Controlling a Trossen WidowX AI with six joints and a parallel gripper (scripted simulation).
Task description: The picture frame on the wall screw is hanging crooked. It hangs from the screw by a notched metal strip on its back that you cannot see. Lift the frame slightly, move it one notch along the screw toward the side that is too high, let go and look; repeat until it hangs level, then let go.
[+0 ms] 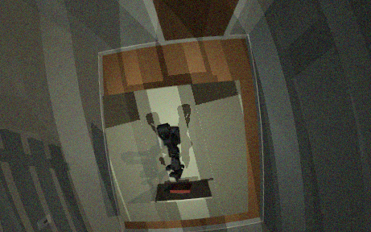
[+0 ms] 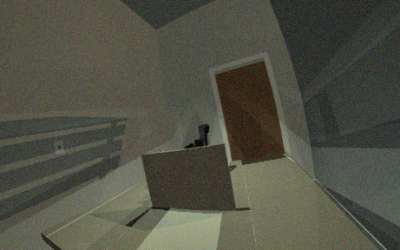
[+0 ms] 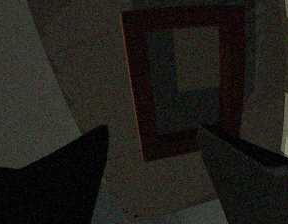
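The picture frame is 10 cm ahead of my gripper tip, 1 cm to the left of it and 5 cm below it. The rest, counted from my gripper tip: wall panel: 11 cm ahead, 1 cm to the left, 6 cm below.
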